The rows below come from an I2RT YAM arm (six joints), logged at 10 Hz.
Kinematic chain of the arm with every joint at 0, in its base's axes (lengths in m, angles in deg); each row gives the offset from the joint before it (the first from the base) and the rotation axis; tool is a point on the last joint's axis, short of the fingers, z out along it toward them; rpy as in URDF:
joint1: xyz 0 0 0.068 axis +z
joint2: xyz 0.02 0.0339 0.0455 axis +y
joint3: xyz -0.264 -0.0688 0 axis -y
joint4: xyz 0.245 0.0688 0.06 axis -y
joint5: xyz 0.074 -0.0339 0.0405 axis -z
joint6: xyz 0.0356 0 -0.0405 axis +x
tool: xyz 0 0 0 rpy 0 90 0
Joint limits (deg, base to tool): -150..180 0..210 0..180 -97..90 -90..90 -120..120
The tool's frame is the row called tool.
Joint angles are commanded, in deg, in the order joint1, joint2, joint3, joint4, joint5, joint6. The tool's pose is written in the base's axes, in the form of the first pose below.
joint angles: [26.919 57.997 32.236 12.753 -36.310 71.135]
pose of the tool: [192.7 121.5 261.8], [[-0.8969 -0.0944 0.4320], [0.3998 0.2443 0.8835], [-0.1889 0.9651 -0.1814]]
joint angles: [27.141 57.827 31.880 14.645 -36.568 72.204]
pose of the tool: [192.0 122.2 263.6], [[-0.8972 -0.1048 0.4291], [0.3994 0.2221 0.8895], [-0.1885 0.9694 -0.1574]]
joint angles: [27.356 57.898 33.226 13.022 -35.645 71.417]
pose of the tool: [193.1 123.3 268.6], [[-0.8916 -0.1105 0.4391], [0.4060 0.2344 0.8833], [-0.2006 0.9658 -0.1641]]
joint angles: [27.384 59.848 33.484 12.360 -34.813 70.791]
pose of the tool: [198.2 125.5 261.8], [[-0.8918 -0.0832 0.4448], [0.4112 0.2611 0.8733], [-0.1888 0.9617 -0.1987]]
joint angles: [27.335 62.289 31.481 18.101 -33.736 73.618]
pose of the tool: [203.6 127.5 250.5], [[-0.8832 -0.0560 0.4656], [0.4416 0.2351 0.8659], [-0.1579 0.9704 -0.1829]]
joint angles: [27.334 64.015 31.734 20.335 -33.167 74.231]
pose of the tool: [208.8 129.8 249.2], [[-0.8774 -0.0567 0.4763], [0.4533 0.2268 0.8620], [-0.1569 0.9723 -0.1733]]
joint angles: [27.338 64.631 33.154 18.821 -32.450 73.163]
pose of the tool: [212.1 131.2 252.5], [[-0.8724 -0.0607 0.4850], [0.4582 0.2438 0.8548], [-0.1701 0.9679 -0.1849]]
